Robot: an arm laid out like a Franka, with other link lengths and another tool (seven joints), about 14 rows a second.
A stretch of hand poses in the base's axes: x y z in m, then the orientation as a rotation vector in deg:
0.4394 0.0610 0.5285 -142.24 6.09 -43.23
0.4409 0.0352 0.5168 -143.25 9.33 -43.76
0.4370 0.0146 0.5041 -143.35 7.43 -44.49
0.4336 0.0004 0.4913 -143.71 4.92 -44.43
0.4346 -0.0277 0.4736 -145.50 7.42 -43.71
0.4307 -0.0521 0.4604 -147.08 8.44 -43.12
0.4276 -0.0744 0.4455 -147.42 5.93 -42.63
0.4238 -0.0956 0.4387 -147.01 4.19 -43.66
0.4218 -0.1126 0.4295 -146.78 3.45 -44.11
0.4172 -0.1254 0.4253 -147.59 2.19 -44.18
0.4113 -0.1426 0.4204 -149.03 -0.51 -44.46
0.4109 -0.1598 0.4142 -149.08 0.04 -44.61
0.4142 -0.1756 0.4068 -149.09 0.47 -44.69
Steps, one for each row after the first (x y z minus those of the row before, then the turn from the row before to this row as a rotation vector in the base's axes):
0.0015 -0.0258 -0.0117 -0.53 0.53 -2.58
-0.0039 -0.0206 -0.0127 -0.60 -0.83 1.11
-0.0034 -0.0142 -0.0128 -0.77 -0.35 1.67
0.0010 -0.0281 -0.0177 -1.04 1.37 -1.90
-0.0039 -0.0244 -0.0132 -1.15 0.95 -0.86
-0.0031 -0.0223 -0.0149 -0.59 -0.02 1.78
-0.0038 -0.0212 -0.0068 -0.17 -1.07 1.04
-0.0020 -0.0170 -0.0092 -0.03 -0.48 0.45
-0.0046 -0.0128 -0.0042 -1.01 -0.08 0.67
-0.0059 -0.0172 -0.0049 -1.94 -0.32 1.44
-0.0004 -0.0172 -0.0062 0.03 -0.01 -0.42
0.0033 -0.0158 -0.0074 0.06 0.01 -0.31

